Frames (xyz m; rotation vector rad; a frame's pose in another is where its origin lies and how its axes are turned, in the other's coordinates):
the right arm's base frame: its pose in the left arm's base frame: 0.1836 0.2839 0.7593 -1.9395 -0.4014 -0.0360
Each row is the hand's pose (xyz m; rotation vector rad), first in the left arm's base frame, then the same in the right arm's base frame.
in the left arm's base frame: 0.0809 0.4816 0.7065 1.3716 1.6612 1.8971
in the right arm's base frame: -0.0563 -0.0505 0.2161 -1.1839 0.4803 -1.8802
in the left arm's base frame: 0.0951 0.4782 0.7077 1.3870 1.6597 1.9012
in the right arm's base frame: -0.0436 -0.0463 0.2103 -1.1771 0.4830 -1.8691
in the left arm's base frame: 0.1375 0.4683 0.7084 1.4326 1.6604 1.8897
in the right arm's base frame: -0.0061 -0.0311 0.1942 -1.1697 0.4717 -1.8369
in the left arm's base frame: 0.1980 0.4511 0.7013 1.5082 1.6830 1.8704
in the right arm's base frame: 0.0450 -0.0011 0.1718 -1.1385 0.4439 -1.7900
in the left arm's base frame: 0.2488 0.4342 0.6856 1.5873 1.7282 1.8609
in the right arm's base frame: 0.0851 0.0337 0.1546 -1.0791 0.4146 -1.7477
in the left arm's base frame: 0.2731 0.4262 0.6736 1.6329 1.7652 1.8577
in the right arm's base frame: 0.1034 0.0543 0.1482 -1.0339 0.3957 -1.7262
